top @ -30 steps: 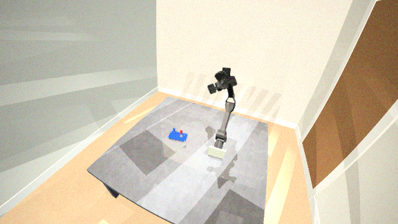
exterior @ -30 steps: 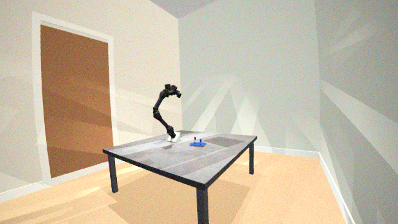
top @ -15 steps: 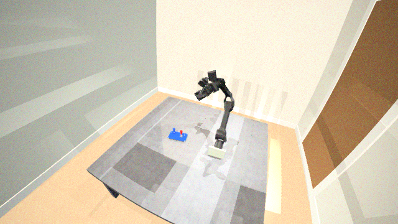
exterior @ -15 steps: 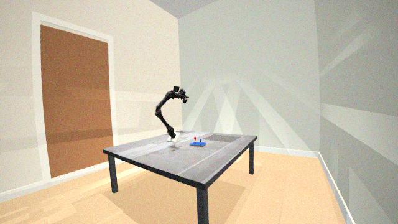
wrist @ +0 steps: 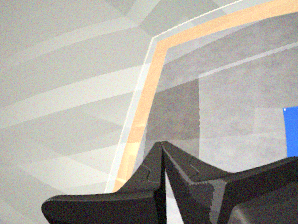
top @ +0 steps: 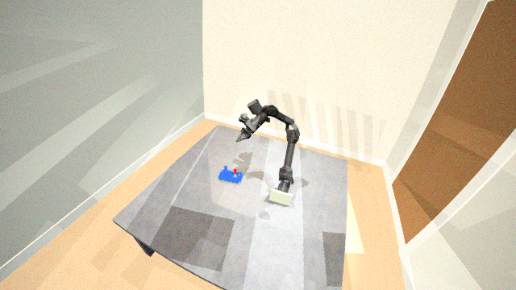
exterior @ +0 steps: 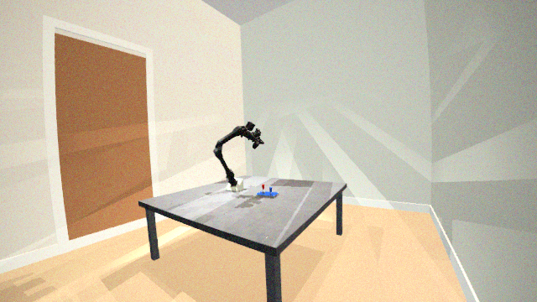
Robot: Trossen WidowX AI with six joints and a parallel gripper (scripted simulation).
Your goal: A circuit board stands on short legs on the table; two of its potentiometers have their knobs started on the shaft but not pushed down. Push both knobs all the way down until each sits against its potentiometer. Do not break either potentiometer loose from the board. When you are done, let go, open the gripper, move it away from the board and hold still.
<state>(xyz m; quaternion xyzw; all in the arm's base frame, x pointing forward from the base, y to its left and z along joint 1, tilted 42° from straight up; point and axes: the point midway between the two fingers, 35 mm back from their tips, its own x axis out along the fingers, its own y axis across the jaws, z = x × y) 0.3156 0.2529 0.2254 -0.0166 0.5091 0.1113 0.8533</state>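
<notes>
Right now the red knob is 34 cm below my gripper tip, 14 cm to the right of it and 5 cm ahead of it. Also, from my gripper tip: blue knob (36 cm below, 17 cm to the right, 12 cm ahead).
</notes>
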